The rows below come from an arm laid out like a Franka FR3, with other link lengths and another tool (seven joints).
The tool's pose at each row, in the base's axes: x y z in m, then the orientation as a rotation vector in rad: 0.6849 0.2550 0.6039 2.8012 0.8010 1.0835; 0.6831 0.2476 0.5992 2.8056 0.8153 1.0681; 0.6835 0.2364 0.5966 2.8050 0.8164 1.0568; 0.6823 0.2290 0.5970 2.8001 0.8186 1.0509; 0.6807 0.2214 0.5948 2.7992 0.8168 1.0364; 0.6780 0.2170 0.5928 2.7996 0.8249 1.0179; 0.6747 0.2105 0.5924 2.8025 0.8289 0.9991; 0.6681 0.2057 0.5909 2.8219 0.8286 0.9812; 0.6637 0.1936 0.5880 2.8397 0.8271 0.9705; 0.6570 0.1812 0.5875 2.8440 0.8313 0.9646; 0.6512 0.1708 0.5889 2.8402 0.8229 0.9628; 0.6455 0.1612 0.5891 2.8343 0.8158 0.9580; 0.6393 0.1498 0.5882 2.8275 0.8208 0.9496; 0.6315 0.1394 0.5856 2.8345 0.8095 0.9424; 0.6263 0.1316 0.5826 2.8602 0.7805 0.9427; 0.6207 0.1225 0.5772 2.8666 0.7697 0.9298
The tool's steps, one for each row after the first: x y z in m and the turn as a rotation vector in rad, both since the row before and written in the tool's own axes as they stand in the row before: -0.0076 0.0046 0.0013 0.0079 -0.0092 -0.0069; -0.0068 0.0093 0.0005 -0.0015 -0.0075 -0.0023; -0.0041 0.0059 -0.0021 -0.0038 -0.0039 -0.0041; -0.0061 0.0053 -0.0004 -0.0034 -0.0099 -0.0014; -0.0051 0.0021 -0.0007 0.0017 -0.0117 -0.0061; -0.0056 0.0039 -0.0025 0.0020 -0.0122 -0.0029; -0.0075 0.0007 -0.0034 0.0139 -0.0114 0.0070; -0.0106 0.0077 -0.0019 0.0130 -0.0066 0.0077; -0.0109 0.0074 -0.0052 0.0048 -0.0034 -0.0008; -0.0082 0.0064 -0.0059 -0.0071 -0.0020 0.0023; -0.0084 0.0056 -0.0047 -0.0086 -0.0040 0.0004; -0.0103 0.0067 -0.0043 -0.0044 -0.0055 -0.0065; -0.0119 0.0047 -0.0036 0.0002 -0.0055 0.0081; -0.0090 0.0037 -0.0014 0.0093 -0.0011 0.0263; -0.0111 0.0044 0.0001 -0.0006 -0.0091 0.0071
